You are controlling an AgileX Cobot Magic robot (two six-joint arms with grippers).
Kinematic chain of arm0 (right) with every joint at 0, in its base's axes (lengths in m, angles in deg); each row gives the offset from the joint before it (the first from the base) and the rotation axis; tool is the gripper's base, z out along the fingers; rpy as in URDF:
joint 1: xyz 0 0 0.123 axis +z
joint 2: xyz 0 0 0 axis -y
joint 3: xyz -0.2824 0 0.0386 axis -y
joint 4: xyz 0.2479 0 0.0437 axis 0.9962 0 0.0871
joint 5: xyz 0 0 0 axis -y
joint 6: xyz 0.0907 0 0.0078 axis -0.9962 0 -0.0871
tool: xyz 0 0 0 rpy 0 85 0
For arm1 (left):
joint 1: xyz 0 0 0.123 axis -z
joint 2: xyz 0 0 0 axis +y
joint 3: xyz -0.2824 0 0.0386 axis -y
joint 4: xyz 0.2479 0 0.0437 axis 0.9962 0 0.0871
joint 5: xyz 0 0 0 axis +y
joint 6: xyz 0.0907 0 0.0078 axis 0.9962 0 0.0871
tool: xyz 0 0 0 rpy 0 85 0
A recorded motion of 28 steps. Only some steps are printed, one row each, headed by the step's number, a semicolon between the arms.
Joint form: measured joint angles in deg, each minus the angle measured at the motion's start. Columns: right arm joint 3, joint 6, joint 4, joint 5, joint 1, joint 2; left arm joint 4, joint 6, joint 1, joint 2, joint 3, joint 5.
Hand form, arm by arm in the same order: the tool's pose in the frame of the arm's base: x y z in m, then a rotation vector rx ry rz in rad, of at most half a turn. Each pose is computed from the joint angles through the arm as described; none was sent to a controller.
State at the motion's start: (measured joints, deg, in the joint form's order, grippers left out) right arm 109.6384 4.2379 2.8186 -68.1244 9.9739 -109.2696; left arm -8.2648 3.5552 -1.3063 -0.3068 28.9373 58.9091
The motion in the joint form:
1: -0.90 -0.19 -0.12 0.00 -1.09 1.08; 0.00 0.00 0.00 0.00 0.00 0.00
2: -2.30 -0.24 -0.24 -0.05 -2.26 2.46; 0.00 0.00 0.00 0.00 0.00 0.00
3: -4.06 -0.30 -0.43 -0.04 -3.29 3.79; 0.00 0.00 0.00 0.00 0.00 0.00
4: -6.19 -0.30 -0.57 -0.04 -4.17 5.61; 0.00 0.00 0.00 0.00 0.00 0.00
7: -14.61 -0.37 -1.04 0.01 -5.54 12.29; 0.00 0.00 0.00 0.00 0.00 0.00
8: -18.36 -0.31 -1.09 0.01 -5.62 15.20; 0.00 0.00 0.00 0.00 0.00 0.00
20: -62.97 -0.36 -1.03 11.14 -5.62 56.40; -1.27 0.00 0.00 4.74 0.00 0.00
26: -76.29 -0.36 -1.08 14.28 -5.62 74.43; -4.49 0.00 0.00 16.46 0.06 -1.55
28: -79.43 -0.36 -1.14 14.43 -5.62 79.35; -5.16 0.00 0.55 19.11 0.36 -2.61
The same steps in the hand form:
1: 0.4085 0.0679 0.3445 -0.2909 2.6480 0.0913; -0.0052 -0.0113 0.2819 0.0439 1.9946 -0.1168
2: 0.4036 0.0585 0.3473 -0.2632 2.6517 0.0821; -0.0052 -0.0113 0.2819 0.0439 1.9946 -0.1168
3: 0.3984 0.0502 0.3478 -0.2390 2.6611 0.0720; -0.0052 -0.0113 0.2819 0.0439 1.9946 -0.1168
4: 0.3906 0.0430 0.3497 -0.2193 2.6680 0.0637; -0.0052 -0.0113 0.2819 0.0439 1.9946 -0.1168
7: 0.3588 0.0305 0.3513 -0.1889 2.6996 0.0454; -0.0052 -0.0113 0.2819 0.0439 1.9946 -0.1168
8: 0.3441 0.0288 0.3504 -0.1893 2.7143 0.0435; -0.0052 -0.0113 0.2819 0.0439 1.9946 -0.1168
20: 0.1587 0.0145 0.3107 -0.1733 2.5804 0.0432; 0.0079 -0.0127 0.2820 0.0379 2.0753 -0.1489
26: 0.0968 0.0096 0.2831 -0.1647 2.4436 0.0416; 0.0414 -0.0160 0.2801 0.0083 2.2450 -0.2299
28: 0.0821 0.0084 0.2741 -0.1633 2.4100 0.0403; 0.0494 -0.0169 0.2811 0.0089 2.2665 -0.2504

